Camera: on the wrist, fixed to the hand. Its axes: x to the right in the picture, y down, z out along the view.
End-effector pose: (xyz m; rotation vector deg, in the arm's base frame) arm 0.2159 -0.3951 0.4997 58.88 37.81 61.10
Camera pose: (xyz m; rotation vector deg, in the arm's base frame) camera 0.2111 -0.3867 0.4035 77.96 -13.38 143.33
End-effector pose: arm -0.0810 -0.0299 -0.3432 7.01 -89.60 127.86
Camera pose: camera -0.0442 0.0373 -0.2843 63.45 64.15 -101.45
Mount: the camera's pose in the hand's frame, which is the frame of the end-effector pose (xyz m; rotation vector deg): 0.0030 -0.0850 -0.0459 -4.40 9.67 89.96
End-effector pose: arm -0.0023 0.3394 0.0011 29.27 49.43 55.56
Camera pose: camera 0.0033 0.3006 -0.0872 61.67 24.98 141.85
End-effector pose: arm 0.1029 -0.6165 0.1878 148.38 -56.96 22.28
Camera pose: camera 0.1572 -0.5404 0.2123 64.74 -150.93 46.75
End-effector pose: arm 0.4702 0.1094 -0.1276 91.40 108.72 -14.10
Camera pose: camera 0.3745 0.1149 -0.1151 144.92 16.62 35.85
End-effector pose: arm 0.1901 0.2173 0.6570 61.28 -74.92 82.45
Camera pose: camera 0.2706 0.2672 0.6761 22.49 116.11 -129.27
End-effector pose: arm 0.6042 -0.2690 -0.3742 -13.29 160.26 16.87
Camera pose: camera 0.6042 -0.3619 -0.3475 -109.03 -132.57 -37.33
